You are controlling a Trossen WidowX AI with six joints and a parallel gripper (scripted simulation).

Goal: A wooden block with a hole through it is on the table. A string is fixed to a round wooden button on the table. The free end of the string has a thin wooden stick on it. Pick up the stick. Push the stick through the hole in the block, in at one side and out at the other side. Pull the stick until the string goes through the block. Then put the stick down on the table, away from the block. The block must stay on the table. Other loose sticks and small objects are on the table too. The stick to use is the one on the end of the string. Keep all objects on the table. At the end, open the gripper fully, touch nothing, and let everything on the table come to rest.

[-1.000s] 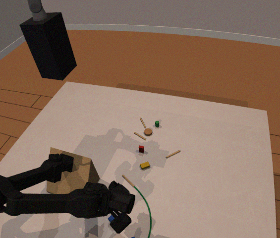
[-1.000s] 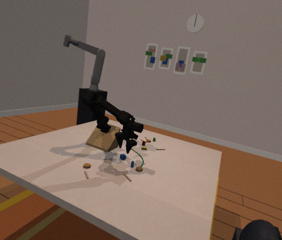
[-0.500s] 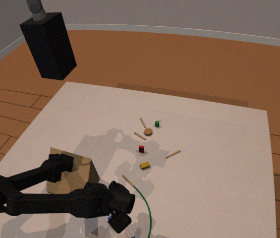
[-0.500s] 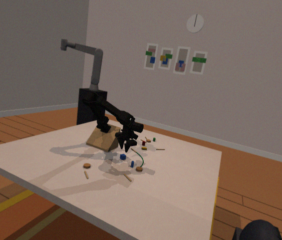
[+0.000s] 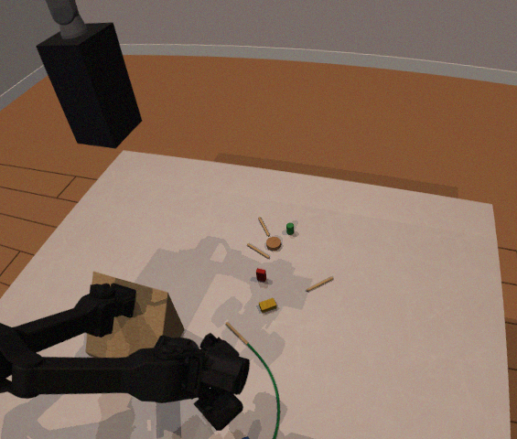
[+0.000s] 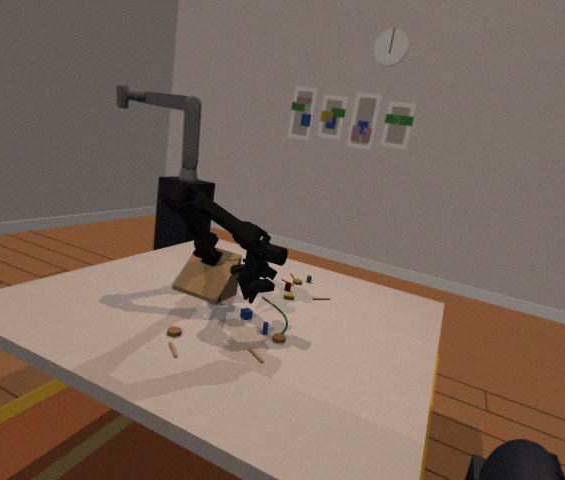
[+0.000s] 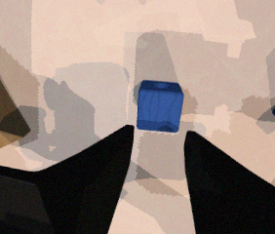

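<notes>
Right now the blue cube is 50 mm below my gripper tip. The rest, counted from my gripper tip: thin wooden stick (170 mm to the left, 60 mm below); yellow block (270 mm to the left, 50 mm below, 40 mm ahead); round wooden button (160 mm ahead, 60 mm to the right, 50 mm below).
</notes>
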